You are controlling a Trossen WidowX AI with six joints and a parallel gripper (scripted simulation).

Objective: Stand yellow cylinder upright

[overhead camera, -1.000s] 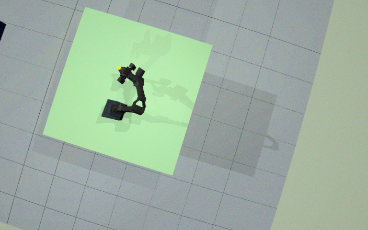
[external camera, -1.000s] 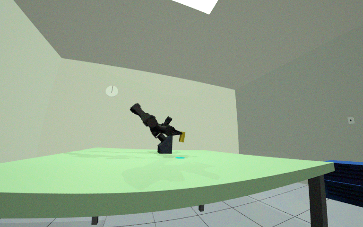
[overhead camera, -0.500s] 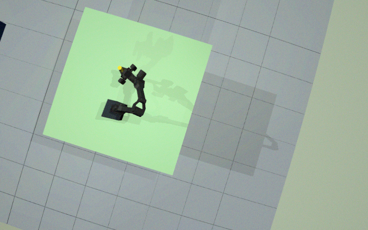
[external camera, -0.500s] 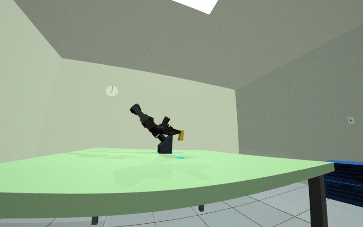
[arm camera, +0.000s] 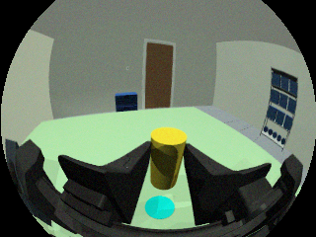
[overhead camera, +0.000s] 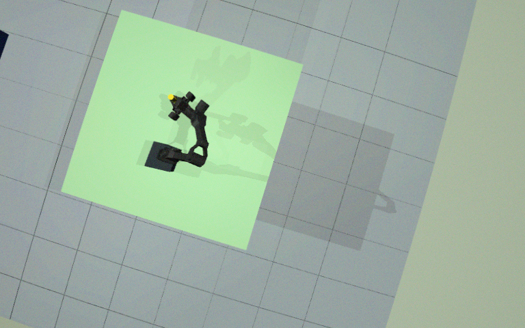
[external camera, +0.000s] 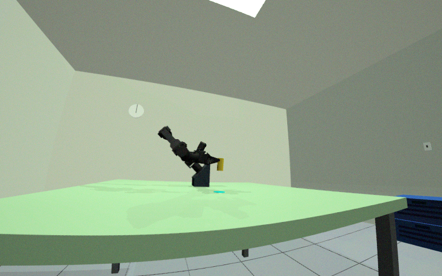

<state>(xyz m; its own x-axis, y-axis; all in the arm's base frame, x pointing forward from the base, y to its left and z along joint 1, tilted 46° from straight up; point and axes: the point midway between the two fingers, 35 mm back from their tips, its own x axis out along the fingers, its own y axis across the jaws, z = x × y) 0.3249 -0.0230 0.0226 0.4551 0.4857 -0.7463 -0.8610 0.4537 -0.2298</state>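
Now: gripper tip 160 mm above the cyan circle. Round my gripper tip: yellow tall cylinder (20 mm below).
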